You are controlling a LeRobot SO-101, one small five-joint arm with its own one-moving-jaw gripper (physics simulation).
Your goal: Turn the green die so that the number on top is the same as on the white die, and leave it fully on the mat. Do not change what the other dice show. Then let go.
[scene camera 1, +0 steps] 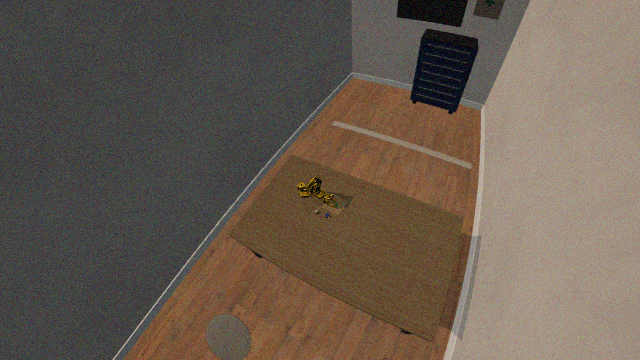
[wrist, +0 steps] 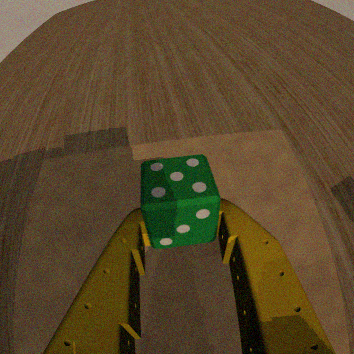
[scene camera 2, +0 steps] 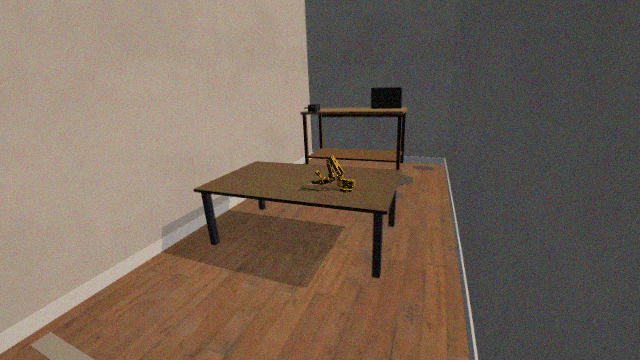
The pictures show: a green die and a tan square mat.
